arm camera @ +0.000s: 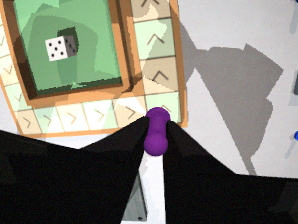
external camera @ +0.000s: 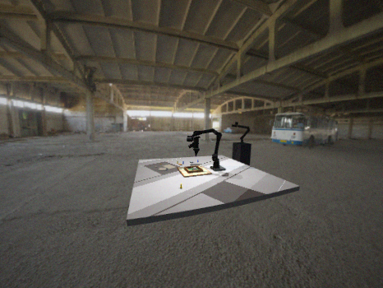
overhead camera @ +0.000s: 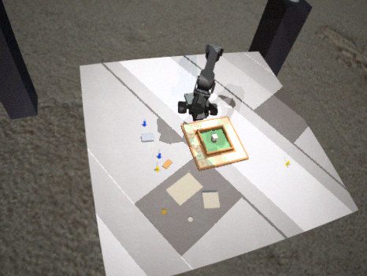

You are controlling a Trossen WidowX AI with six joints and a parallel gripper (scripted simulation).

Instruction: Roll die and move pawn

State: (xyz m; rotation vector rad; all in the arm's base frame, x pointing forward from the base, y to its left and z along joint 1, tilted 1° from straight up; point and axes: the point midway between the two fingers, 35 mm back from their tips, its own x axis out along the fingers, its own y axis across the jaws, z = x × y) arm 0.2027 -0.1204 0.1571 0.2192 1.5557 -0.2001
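Right now the die is 50 mm ahead of my gripper tip, 120 mm to the left of it and 110 mm below it. The rest, counted from my gripper tip: green dice tray 70 mm ahead, 120 mm to the left, 130 mm below; then purple pawn 10 mm above; then orange block 140 mm ahead, 170 mm to the right, 140 mm below.
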